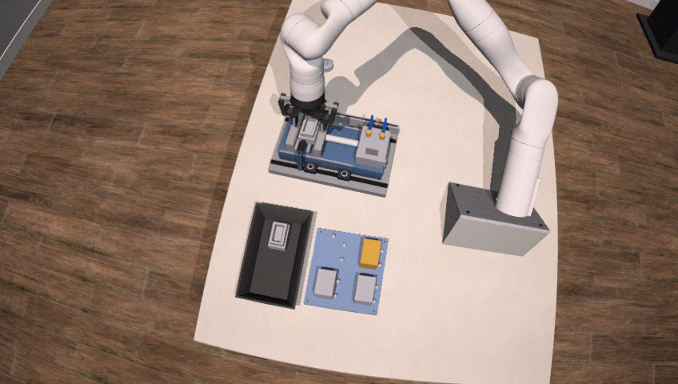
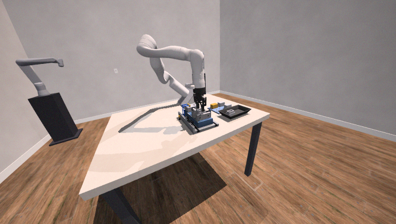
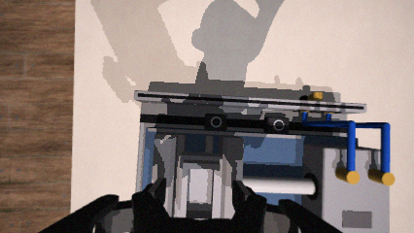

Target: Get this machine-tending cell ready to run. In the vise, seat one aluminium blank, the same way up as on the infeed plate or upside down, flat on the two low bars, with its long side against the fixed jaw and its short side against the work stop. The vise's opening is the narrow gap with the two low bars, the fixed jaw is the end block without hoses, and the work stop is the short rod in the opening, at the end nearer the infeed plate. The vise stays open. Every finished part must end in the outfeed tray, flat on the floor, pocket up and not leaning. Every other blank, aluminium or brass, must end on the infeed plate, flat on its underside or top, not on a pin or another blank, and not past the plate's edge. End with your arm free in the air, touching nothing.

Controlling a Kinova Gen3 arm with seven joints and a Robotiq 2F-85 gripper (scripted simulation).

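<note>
Now: the white rod 8 cm behind my hand, 4 cm below it and 2 cm to the left of it. The rest, counted from my hand: hose block: 16 cm behind, 4 cm below, 3 cm to the left; then blue vise: 8 cm below, 6 cm behind, 1 cm to the left; then brass blank: 28 cm to the left, 16 cm behind, 10 cm below.
</note>
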